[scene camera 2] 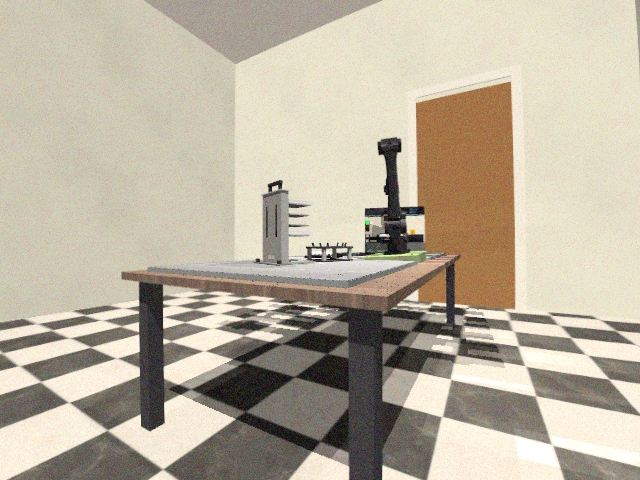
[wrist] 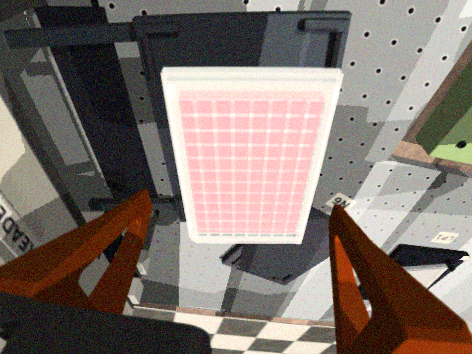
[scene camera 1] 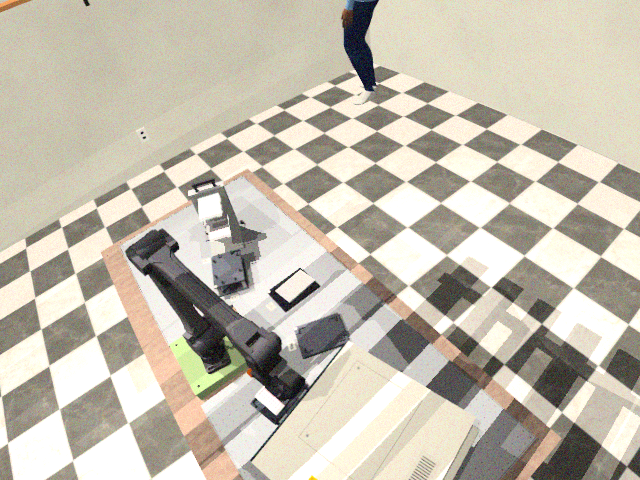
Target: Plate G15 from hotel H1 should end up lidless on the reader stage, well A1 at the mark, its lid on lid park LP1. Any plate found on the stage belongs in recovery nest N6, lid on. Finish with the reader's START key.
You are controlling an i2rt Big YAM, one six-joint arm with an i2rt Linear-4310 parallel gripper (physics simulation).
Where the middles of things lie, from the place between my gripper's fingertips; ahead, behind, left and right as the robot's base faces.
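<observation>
The dark nest (scene camera 1: 321, 335) has my hand 0.19 m short of it, 0.14 m above it and 0.15 m to the right of it. Going by their middles, the dark nest is the nearest to my hand of the things named here. Then there is lid park LP1 (wrist: 405, 255), which I find 0.14 m below my hand, 0.19 m ahead of it and 0.38 m to the left of it.
</observation>
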